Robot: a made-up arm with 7 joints.
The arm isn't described. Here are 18 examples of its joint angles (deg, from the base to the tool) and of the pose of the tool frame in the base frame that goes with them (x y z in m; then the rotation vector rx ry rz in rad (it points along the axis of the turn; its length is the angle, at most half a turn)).
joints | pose
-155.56 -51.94 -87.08 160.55 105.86 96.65 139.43 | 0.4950 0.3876 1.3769 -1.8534 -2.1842 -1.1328
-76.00 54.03 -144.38 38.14 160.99 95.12 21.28 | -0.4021 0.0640 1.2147 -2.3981 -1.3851 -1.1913
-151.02 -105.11 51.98 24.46 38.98 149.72 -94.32 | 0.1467 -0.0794 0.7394 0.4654 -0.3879 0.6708
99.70 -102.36 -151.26 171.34 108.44 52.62 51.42 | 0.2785 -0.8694 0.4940 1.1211 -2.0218 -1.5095
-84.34 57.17 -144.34 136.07 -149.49 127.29 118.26 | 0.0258 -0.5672 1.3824 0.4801 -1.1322 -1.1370
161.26 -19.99 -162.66 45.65 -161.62 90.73 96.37 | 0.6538 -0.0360 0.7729 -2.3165 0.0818 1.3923
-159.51 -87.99 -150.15 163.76 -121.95 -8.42 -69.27 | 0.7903 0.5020 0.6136 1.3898 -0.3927 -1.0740
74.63 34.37 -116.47 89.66 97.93 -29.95 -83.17 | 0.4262 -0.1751 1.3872 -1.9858 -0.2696 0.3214
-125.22 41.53 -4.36 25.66 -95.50 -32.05 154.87 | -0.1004 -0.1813 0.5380 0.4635 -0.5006 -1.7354
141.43 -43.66 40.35 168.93 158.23 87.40 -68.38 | 0.6049 -0.3613 1.3780 -1.2575 -0.2376 1.8824
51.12 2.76 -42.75 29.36 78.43 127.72 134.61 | 0.2727 0.1518 0.8355 0.6981 1.9970 -0.7373
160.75 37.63 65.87 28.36 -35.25 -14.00 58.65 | -0.2422 -0.3132 0.6905 -0.5752 -0.6710 -1.2855
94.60 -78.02 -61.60 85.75 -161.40 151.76 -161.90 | 0.4668 -0.4842 0.9611 -1.2358 -0.9649 -2.4139
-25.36 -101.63 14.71 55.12 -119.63 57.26 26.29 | -0.2229 0.1609 1.2951 -2.4115 0.8944 -0.3494
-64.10 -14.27 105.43 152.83 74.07 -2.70 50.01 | 0.1270 0.2892 1.6490 1.5267 -2.1233 0.3019
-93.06 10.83 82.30 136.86 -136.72 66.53 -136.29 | 0.2487 -0.2990 1.5974 0.7634 2.6031 1.2928
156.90 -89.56 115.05 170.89 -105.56 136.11 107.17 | 0.6958 -0.2921 0.9200 2.7393 -0.4429 1.0784
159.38 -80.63 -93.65 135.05 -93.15 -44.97 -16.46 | 0.8000 0.1074 0.9710 -1.9584 -2.0423 1.0836
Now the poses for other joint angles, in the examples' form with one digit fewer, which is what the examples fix.
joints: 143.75 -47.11 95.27 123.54 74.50 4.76 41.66
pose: 0.175 -0.659 1.303 -1.655 -0.952 -0.858
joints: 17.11 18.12 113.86 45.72 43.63 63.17 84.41
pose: -0.296 0.289 0.834 0.255 1.087 1.815
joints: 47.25 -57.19 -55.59 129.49 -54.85 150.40 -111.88
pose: -0.006 -0.574 1.103 -0.011 -0.514 2.660
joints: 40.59 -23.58 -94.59 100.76 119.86 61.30 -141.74
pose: 0.203 -0.606 1.338 -2.311 -1.289 0.808
